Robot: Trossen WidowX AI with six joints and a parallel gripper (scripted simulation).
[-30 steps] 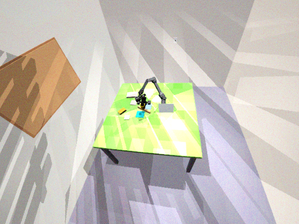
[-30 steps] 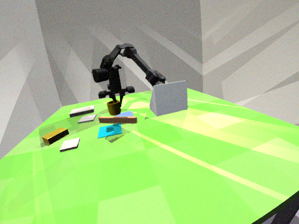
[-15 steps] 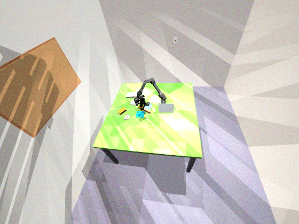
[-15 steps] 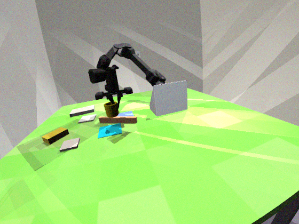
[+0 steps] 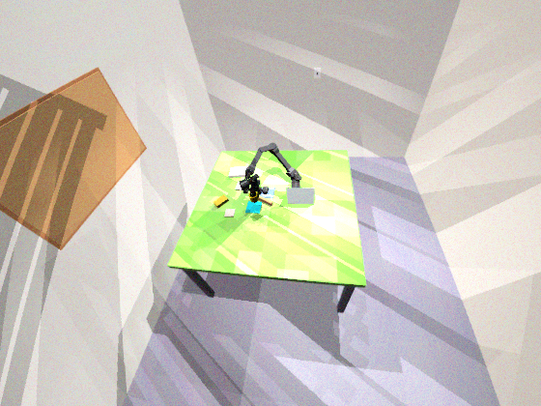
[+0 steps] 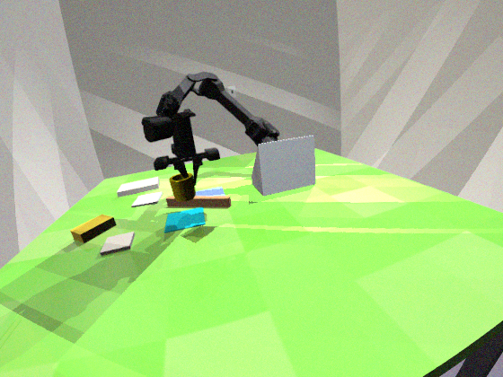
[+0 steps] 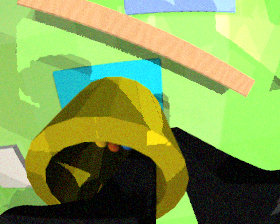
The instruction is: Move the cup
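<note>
The cyan pad lies 4 cm ahead of my gripper tip, 2 cm to the left of it and 10 cm below it. The rest, counted from my gripper tip: yellow cup: 2 cm ahead; pale blue pad: 5 cm behind, 14 cm to the right, 10 cm below; brown bar: 6 cm to the right, 9 cm below.
</note>
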